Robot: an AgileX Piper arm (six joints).
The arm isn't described. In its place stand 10 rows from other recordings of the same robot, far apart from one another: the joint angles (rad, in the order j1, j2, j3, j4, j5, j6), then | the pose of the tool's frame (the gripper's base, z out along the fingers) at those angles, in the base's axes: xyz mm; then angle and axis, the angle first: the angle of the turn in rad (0 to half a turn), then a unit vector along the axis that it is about.
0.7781, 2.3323, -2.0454, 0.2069, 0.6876, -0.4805 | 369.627 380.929 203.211 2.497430 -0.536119 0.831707 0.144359
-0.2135, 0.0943, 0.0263, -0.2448, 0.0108, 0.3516 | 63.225 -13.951 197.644 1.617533 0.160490 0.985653 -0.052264
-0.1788, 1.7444, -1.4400, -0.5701, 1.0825, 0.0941 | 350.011 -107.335 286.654 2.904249 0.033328 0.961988 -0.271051
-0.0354, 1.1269, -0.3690, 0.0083, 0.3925, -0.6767 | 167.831 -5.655 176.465 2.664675 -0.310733 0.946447 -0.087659
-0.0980, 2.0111, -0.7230, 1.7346, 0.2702, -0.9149 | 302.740 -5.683 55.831 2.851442 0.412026 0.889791 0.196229
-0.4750, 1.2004, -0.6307, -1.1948, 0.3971, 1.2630 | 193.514 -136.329 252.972 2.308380 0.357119 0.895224 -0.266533
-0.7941, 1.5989, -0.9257, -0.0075, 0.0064, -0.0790 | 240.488 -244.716 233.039 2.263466 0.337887 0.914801 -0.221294
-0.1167, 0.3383, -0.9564, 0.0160, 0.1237, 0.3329 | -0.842 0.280 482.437 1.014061 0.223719 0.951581 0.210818
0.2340, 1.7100, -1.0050, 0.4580, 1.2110, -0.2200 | 260.163 100.729 189.155 2.887542 0.114423 -0.972853 -0.201160
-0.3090, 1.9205, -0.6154, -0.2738, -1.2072, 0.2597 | 319.793 -77.946 145.311 1.596624 0.109381 0.992480 0.054941
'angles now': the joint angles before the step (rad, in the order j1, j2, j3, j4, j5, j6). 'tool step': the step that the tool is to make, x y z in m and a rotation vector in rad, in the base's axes. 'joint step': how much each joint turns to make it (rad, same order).
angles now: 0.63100 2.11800 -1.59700 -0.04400 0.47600 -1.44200
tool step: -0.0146 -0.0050 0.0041 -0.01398 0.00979 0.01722
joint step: 0.00998 -0.05314 0.07120 0.00002 -0.00206 -0.00903
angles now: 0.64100 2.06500 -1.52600 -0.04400 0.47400 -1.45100
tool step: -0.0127 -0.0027 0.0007 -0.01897 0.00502 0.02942
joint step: 0.01205 -0.03790 0.05788 0.00093 -0.00498 -0.02190
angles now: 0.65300 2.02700 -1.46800 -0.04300 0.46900 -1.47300
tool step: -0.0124 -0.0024 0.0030 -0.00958 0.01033 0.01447
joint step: 0.01297 -0.03894 0.04869 0.00006 0.00425 -0.00208
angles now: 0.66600 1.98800 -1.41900 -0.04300 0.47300 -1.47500
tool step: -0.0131 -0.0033 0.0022 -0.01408 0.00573 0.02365
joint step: 0.01302 -0.04098 0.05416 -0.00005 -0.00018 -0.01293
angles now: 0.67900 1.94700 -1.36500 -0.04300 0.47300 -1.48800
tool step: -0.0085 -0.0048 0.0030 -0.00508 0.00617 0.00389
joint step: 0.00389 -0.03396 0.03911 0.00012 0.00284 -0.00019
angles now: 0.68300 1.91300 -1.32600 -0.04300 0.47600 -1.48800
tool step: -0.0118 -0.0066 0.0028 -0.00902 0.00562 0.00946
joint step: 0.00604 -0.04504 0.05523 -0.00206 -0.00019 -0.00291
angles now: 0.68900 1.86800 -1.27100 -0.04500 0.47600 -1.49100
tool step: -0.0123 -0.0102 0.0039 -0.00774 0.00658 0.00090
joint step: 0.00011 -0.05501 0.06283 -0.00213 0.00219 0.00021
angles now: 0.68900 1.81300 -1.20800 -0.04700 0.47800 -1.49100
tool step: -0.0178 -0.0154 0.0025 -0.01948 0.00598 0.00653
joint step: -0.00009 -0.07595 0.09313 -0.01291 -0.00018 -0.00015
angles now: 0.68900 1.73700 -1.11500 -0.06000 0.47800 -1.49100
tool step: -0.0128 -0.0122 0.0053 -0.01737 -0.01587 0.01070
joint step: 0.00005 -0.06507 0.06406 -0.03106 0.00002 0.00610
